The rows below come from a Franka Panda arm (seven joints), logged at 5 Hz.
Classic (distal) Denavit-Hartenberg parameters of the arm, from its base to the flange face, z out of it. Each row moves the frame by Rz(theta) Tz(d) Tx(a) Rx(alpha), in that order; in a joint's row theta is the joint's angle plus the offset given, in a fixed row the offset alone. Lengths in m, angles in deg.
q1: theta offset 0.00; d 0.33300; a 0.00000; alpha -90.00
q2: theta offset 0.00; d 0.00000; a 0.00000; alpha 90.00
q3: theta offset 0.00; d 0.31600; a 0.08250; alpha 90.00
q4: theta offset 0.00; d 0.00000; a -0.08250; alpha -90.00
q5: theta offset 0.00; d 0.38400; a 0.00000; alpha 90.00
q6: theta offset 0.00; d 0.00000; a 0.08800; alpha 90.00
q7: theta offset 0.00; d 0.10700; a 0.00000; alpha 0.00
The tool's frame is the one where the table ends.
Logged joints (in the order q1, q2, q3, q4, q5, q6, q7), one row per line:
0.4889 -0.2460 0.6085 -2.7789 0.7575 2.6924 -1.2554
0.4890 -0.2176 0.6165 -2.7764 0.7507 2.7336 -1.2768
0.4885 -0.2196 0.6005 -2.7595 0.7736 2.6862 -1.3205
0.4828 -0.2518 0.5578 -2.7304 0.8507 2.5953 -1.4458
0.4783 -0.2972 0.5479 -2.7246 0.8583 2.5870 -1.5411
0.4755 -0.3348 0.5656 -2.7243 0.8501 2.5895 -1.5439
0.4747 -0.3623 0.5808 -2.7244 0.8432 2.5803 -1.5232
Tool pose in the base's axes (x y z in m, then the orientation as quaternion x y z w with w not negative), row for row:
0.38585 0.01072 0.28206 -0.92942 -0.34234 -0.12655 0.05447
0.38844 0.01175 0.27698 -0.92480 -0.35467 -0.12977 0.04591
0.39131 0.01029 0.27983 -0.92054 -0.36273 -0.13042 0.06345
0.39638 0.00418 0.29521 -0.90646 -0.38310 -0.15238 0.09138
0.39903 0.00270 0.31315 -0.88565 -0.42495 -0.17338 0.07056
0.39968 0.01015 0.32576 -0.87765 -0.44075 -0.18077 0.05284
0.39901 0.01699 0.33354 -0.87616 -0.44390 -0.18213 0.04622
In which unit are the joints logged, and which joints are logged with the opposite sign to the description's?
The joints are logged in radians. Opposite sign: q1.
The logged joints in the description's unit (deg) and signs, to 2 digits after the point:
-28.01 -14.09 34.86 -159.22 43.40 154.26 -71.93
-28.02 -12.47 35.32 -159.08 43.01 156.62 -73.16
-27.99 -12.58 34.41 -158.11 44.32 153.91 -75.66
-27.66 -14.43 31.96 -156.44 48.74 148.70 -82.84
-27.40 -17.03 31.39 -156.11 49.18 148.22 -88.30
-27.24 -19.18 32.41 -156.09 48.71 148.37 -88.46
-27.20 -20.76 33.28 -156.10 48.31 147.84 -87.27

